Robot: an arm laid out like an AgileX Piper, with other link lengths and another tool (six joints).
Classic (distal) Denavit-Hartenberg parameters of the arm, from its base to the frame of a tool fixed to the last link. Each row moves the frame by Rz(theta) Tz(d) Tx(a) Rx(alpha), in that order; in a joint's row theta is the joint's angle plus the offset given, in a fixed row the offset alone. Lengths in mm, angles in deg.
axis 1: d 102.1  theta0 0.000  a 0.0  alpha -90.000
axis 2: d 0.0  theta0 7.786  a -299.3  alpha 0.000
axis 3: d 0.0  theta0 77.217  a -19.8  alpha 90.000
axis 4: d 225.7  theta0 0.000  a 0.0  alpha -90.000
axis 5: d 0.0  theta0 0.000  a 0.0  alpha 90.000
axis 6: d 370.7  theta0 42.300  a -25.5  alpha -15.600
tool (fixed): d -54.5  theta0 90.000  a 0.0  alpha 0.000
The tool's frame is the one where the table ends.
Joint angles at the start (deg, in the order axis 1, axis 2, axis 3, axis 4, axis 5, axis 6): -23.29 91.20 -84.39 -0.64 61.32 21.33
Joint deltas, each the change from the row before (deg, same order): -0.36 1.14 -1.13 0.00 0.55 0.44; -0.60 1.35 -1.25 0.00 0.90 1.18; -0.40 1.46 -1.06 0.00 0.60 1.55; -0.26 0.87 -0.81 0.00 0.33 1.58; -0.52 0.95 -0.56 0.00 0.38 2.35; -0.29 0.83 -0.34 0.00 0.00 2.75; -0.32 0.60 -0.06 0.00 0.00 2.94; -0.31 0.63 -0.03 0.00 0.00 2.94; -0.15 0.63 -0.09 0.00 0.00 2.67; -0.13 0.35 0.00 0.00 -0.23 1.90
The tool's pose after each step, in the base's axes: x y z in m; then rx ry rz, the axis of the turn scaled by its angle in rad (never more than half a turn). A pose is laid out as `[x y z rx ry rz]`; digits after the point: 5 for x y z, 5 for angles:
[0.36991 -0.19746 0.12354 2.77479 0.10141 0.99097]
[0.36909 -0.20187 0.11918 2.78802 0.05519 0.97198]
[0.36930 -0.20512 0.11337 2.80128 0.00412 0.95436]
[0.36995 -0.20743 0.11090 2.80551 -0.04363 0.94930]
[0.36799 -0.21055 0.10600 2.81210 -0.11836 0.93672]
[0.36745 -0.21235 0.10138 2.81361 -0.19743 0.93091]
[0.36546 -0.21358 0.09675 2.81289 -0.28232 0.92341]
[0.36337 -0.21459 0.09176 2.81039 -0.36708 0.91369]
[0.36224 -0.21473 0.08718 2.80685 -0.44084 0.90461]
[0.36217 -0.21533 0.08471 2.79978 -0.49313 0.90354]

